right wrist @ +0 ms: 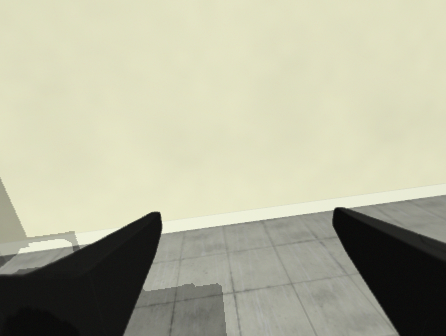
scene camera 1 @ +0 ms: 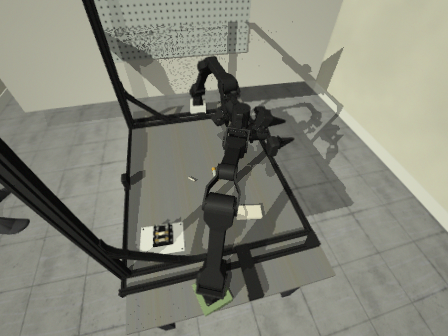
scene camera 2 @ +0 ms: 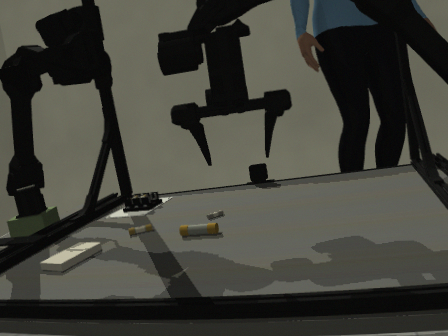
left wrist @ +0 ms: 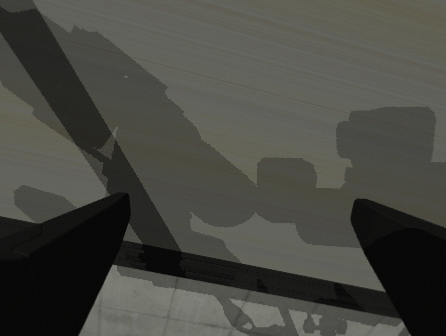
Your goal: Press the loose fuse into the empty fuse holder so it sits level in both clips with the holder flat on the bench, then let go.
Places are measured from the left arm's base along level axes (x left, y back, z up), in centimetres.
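Pixels of known places: left gripper, fingertip midpoint: [scene camera 2: 238,161] [left wrist: 241,206]; right gripper, fingertip midpoint: [right wrist: 246,217] [scene camera 1: 289,129] [scene camera 2: 16,65]; left arm's base at its link origin: [scene camera 1: 197,102]; right arm's base at its link origin: [scene camera 1: 212,291] [scene camera 2: 32,213].
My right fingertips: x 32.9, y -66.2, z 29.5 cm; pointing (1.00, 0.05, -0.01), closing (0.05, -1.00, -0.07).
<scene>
For each thing: its top centre in the pictures, then the offset to it from my right fingertips. "spot": a spot on its surface instead.
- black fuse holder at its top centre: [scene camera 2: 137,195] [scene camera 1: 160,235] dx -49.5, dy -20.6, dz -32.5 cm
- white plate at a spot on its surface: [scene camera 2: 118,214] [scene camera 1: 178,244] spot: dx -43.1, dy -23.5, dz -35.8 cm
- cream block at its top centre: [scene camera 2: 71,252] [scene camera 1: 248,211] dx -12.9, dy -11.9, dz -34.5 cm
The black fuse holder [scene camera 1: 163,235] [scene camera 2: 142,201] with brass-coloured parts sits on a white plate [scene camera 1: 178,246] [scene camera 2: 118,214]. Whether a clip pair is empty is too small to tell. Three loose fuses lie on the bench: a large yellow-capped one [scene camera 1: 214,171] [scene camera 2: 199,229], a small yellow-capped one [scene camera 2: 140,229] and a small silver-capped one [scene camera 1: 192,178] [scene camera 2: 215,214]. My left gripper [scene camera 2: 239,160] [left wrist: 241,206] is open and empty, above the bench. My right gripper [scene camera 1: 288,130] [right wrist: 246,217] is open and empty, beyond the bench edge, facing the wall, away from the holder and fuses.
A cream block [scene camera 1: 250,212] [scene camera 2: 73,256] lies on the bench. A black frame borders the bench, with tall posts [scene camera 1: 107,60] [scene camera 2: 116,145]. A small black block [scene camera 2: 258,172] stands at the far edge. The right arm spans the bench in scene camera 1. A person stands behind in scene camera 2.
</scene>
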